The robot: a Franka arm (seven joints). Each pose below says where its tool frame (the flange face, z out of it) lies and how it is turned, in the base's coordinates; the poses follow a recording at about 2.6 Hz.
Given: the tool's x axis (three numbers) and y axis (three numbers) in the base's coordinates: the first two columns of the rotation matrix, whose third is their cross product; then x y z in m.
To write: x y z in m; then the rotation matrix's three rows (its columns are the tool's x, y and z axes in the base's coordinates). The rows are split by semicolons. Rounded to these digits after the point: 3 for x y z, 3 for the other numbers.
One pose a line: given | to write
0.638 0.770 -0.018 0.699 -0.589 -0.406 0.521 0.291 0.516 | 0.521 0.291 0.516; 0.638 0.699 -0.323; 0.770 -0.589 0.246; -0.018 -0.406 -0.914
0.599 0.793 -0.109 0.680 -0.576 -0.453 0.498 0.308 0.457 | 0.498 0.308 0.457; 0.599 0.680 -0.422; 0.793 -0.576 0.197; -0.109 -0.453 -0.884
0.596 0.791 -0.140 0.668 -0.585 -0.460 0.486 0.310 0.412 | 0.486 0.310 0.412; 0.596 0.668 -0.446; 0.791 -0.585 0.181; -0.140 -0.460 -0.877
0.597 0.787 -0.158 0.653 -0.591 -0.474 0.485 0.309 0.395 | 0.485 0.309 0.395; 0.597 0.653 -0.466; 0.787 -0.591 0.180; -0.158 -0.474 -0.867
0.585 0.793 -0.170 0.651 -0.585 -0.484 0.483 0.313 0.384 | 0.483 0.313 0.384; 0.585 0.651 -0.483; 0.793 -0.585 0.172; -0.170 -0.484 -0.858
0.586 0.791 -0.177 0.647 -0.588 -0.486 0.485 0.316 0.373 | 0.485 0.316 0.373; 0.586 0.647 -0.489; 0.791 -0.588 0.170; -0.177 -0.486 -0.856
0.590 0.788 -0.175 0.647 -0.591 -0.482 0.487 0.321 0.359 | 0.487 0.321 0.359; 0.590 0.647 -0.483; 0.788 -0.591 0.171; -0.175 -0.482 -0.859
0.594 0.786 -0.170 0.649 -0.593 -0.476 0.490 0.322 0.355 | 0.490 0.322 0.355; 0.594 0.649 -0.475; 0.786 -0.593 0.172; -0.170 -0.476 -0.862
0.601 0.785 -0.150 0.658 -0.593 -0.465 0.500 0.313 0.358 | 0.500 0.313 0.358; 0.601 0.658 -0.454; 0.785 -0.593 0.181; -0.150 -0.465 -0.873
